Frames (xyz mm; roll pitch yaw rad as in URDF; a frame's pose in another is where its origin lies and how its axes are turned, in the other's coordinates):
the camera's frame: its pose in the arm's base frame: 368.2 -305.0 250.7 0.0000 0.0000 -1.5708
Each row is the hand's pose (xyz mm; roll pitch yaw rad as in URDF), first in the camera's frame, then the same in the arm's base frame.
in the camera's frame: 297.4 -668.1 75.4 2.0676 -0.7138 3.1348
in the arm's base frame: -299.9 -602.4 326.1 2.0676 -0.7138 1.5640
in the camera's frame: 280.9 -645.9 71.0 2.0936 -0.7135 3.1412
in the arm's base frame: -277.7 -585.9 321.7 2.0936 -0.7135 1.5704
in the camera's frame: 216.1 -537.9 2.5 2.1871 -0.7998 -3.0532
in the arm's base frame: -169.7 -521.1 253.2 2.1871 -0.7998 1.6592
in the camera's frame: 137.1 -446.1 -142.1 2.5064 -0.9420 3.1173
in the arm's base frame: -77.9 -442.1 108.6 2.5064 -0.9420 1.5465
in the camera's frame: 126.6 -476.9 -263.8 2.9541 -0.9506 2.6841
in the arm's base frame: -108.7 -431.6 -13.1 2.9541 -0.9506 1.1133
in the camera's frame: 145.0 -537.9 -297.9 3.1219 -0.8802 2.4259
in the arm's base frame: -169.7 -450.0 -47.2 3.1219 -0.8802 0.8551
